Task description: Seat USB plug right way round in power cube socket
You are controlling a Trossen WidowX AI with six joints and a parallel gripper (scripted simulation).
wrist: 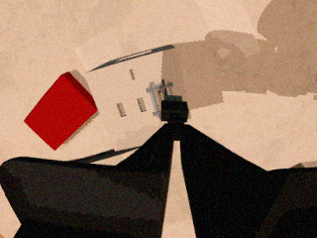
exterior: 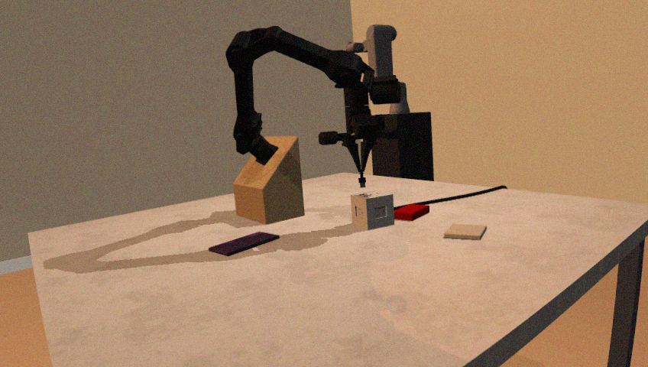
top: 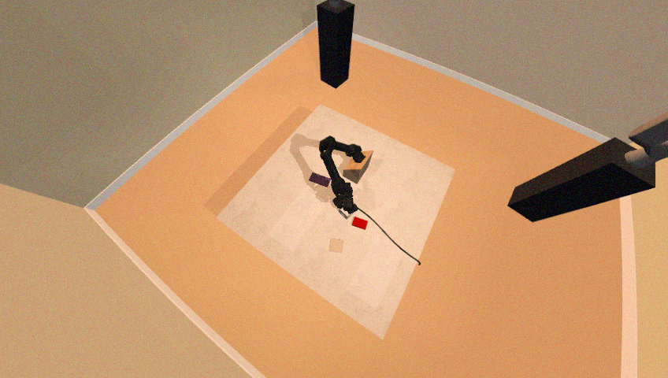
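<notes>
Right now the dark USB plug is 20 mm below my gripper tip. Round my gripper tip: red block 140 mm to the left, 120 mm below, 10 mm ahead; then USB socket 70 mm below, 10 mm to the left; then beige tile 220 mm ahead, 130 mm below, 120 mm to the left.
</notes>
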